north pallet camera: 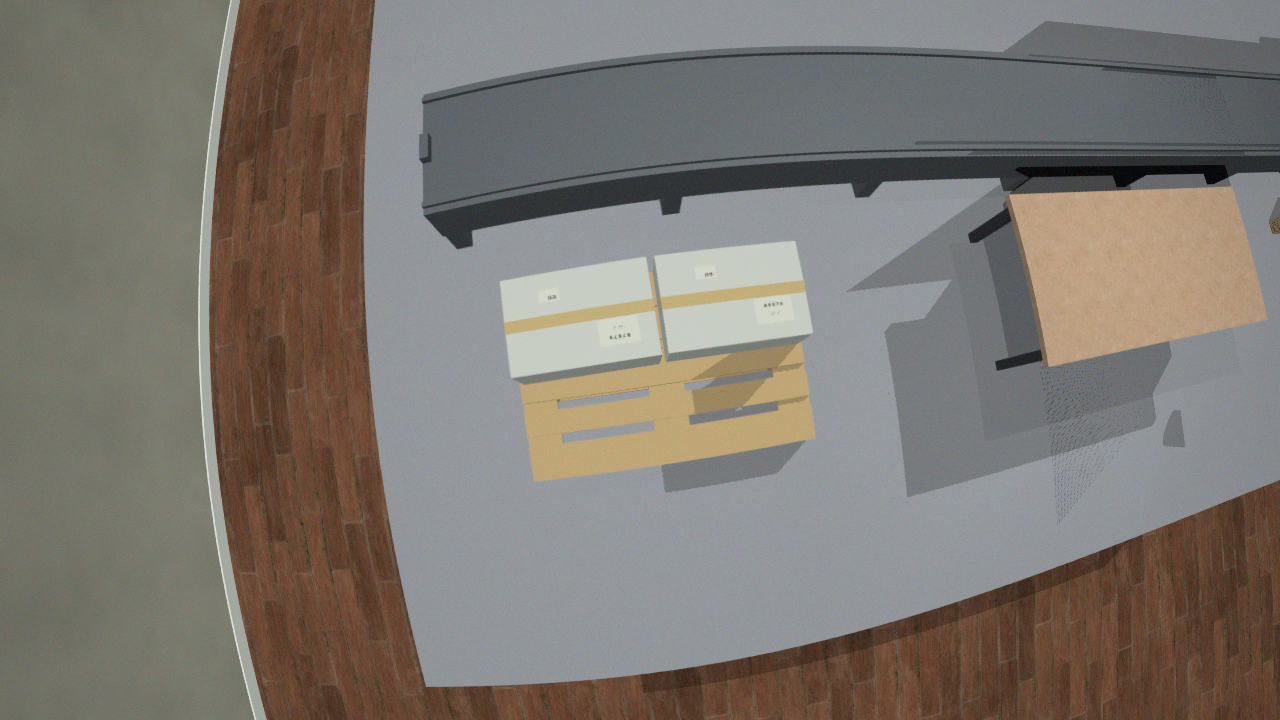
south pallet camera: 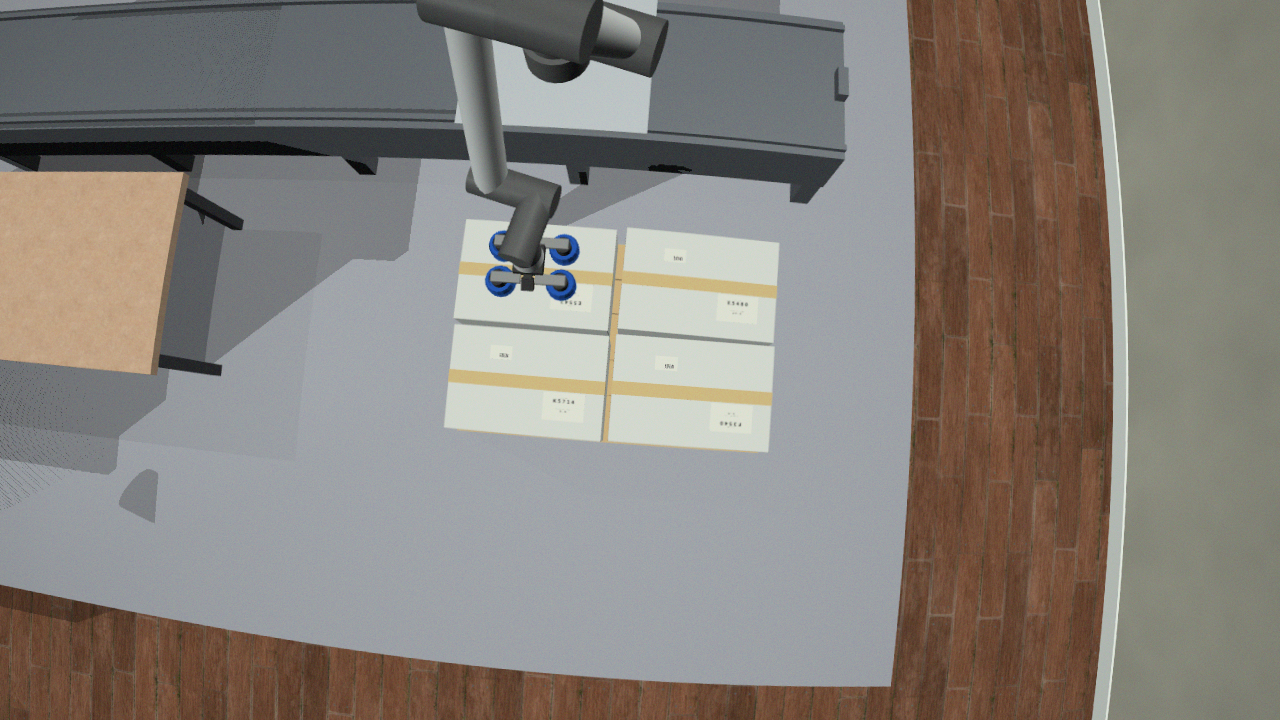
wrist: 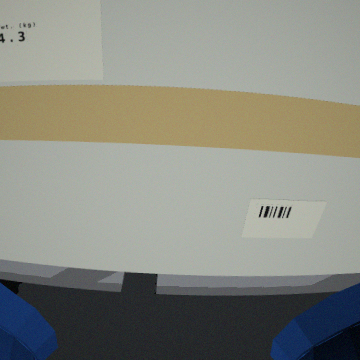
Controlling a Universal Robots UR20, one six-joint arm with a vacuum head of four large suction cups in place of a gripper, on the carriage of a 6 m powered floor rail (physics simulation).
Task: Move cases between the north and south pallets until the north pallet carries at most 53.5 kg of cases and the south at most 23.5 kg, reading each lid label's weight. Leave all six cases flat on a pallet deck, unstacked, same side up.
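Note:
My suction head is open, its four blue cups over the upper left case in the south view. Whether the cups touch the lid is unclear. In the wrist view that case's weight label reads "4.3" at the edge, with any leading digit cut off. The upper right case, lower left case and lower right case lie flat on the south pallet. In the north view, a left case and a right case lie on the north pallet. Their weights are too small to read.
The dark floor rail runs behind both pallets, with the pale carriage near the south pallet. A brown-topped table stands between the pallets.

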